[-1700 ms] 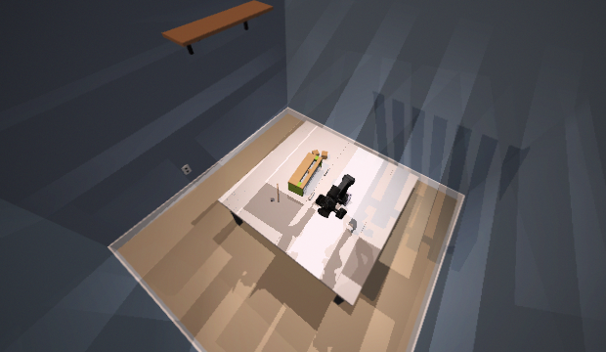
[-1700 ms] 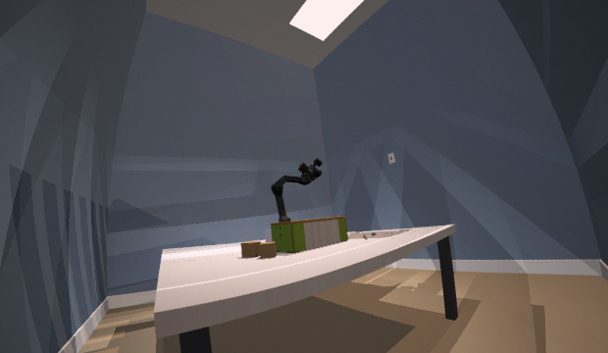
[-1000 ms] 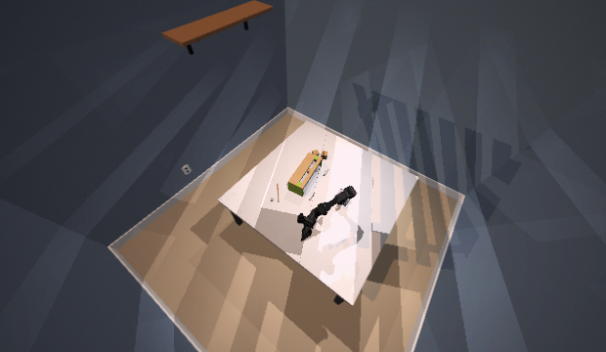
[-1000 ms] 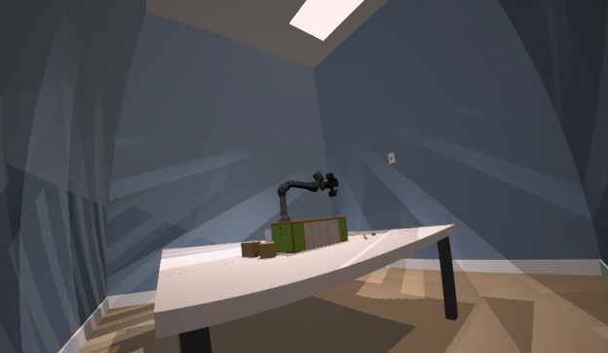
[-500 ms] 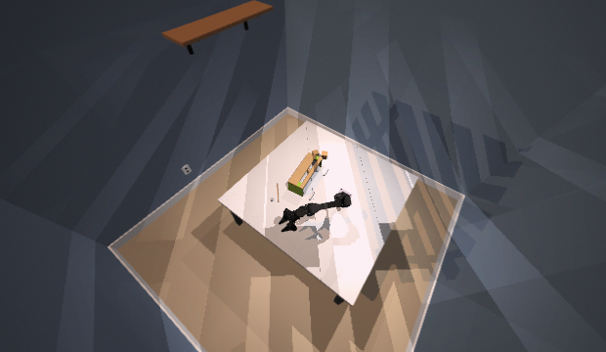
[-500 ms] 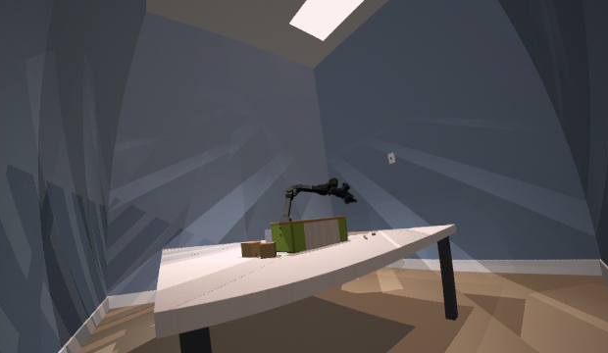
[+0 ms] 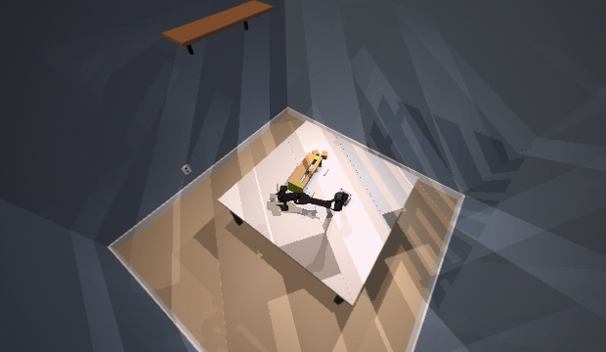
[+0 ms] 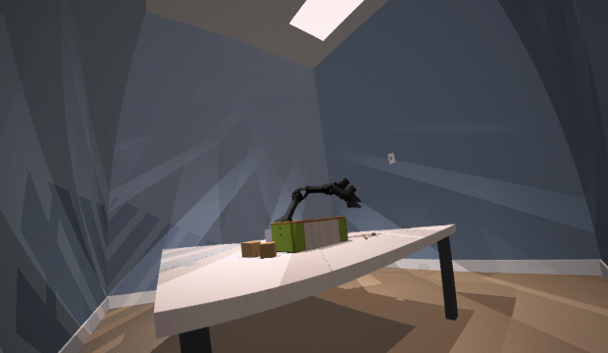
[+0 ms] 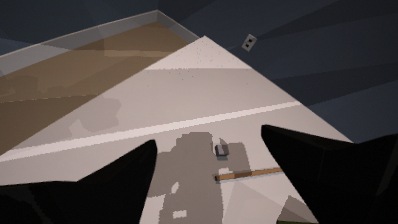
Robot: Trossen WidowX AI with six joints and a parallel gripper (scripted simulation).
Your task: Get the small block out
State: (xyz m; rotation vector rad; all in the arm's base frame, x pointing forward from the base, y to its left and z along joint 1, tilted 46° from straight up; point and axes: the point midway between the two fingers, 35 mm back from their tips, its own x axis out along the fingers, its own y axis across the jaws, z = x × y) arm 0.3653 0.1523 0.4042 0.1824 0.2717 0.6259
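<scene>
Right now the small block is 44 cm to the right of my gripper tip, 10 cm below it and 3 cm behind it. Round my gripper tip: small brown box 73 cm to the right, 16 cm below, 2 cm behind; then thin stick 18 cm below, 14 cm to the right, 11 cm ahead.
</scene>
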